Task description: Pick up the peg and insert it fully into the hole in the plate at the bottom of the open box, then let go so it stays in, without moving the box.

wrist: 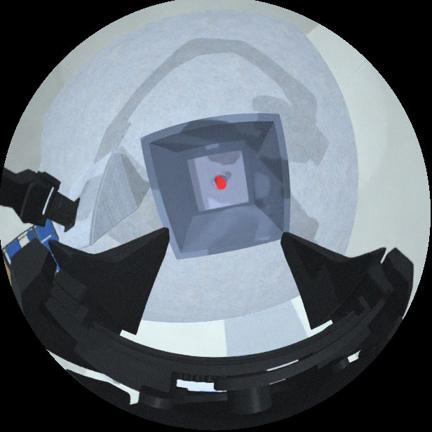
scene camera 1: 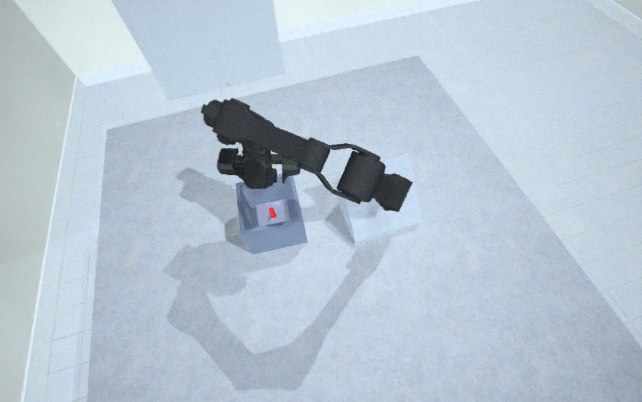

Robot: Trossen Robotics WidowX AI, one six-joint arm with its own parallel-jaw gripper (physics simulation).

Labels:
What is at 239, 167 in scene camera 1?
The gripper.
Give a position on a blue-grey box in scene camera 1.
At 261, 239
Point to a blue-grey box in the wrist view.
259, 136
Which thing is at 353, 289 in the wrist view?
The gripper.

